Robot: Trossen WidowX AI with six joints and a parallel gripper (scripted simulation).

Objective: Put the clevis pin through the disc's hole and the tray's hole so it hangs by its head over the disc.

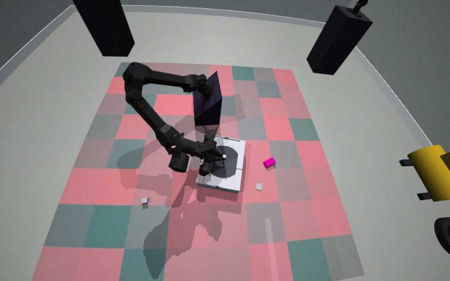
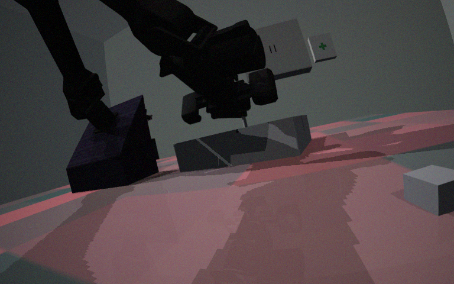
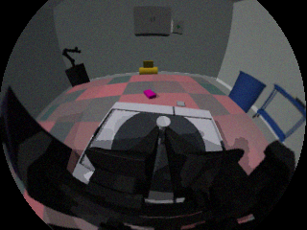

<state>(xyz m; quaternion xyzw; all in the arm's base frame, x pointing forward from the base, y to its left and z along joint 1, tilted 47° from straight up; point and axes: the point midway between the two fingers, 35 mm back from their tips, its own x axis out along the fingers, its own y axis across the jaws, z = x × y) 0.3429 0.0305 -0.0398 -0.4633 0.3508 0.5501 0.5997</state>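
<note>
Right now the steel tray is 40 mm below my gripper tip and 10 mm to the right of it. Round my gripper tip: dark aluminium disc 30 mm below, 10 mm to the right; then steel clevis pin 10 mm below; then grey cube 340 mm to the right, 170 mm ahead, 80 mm below.
</note>
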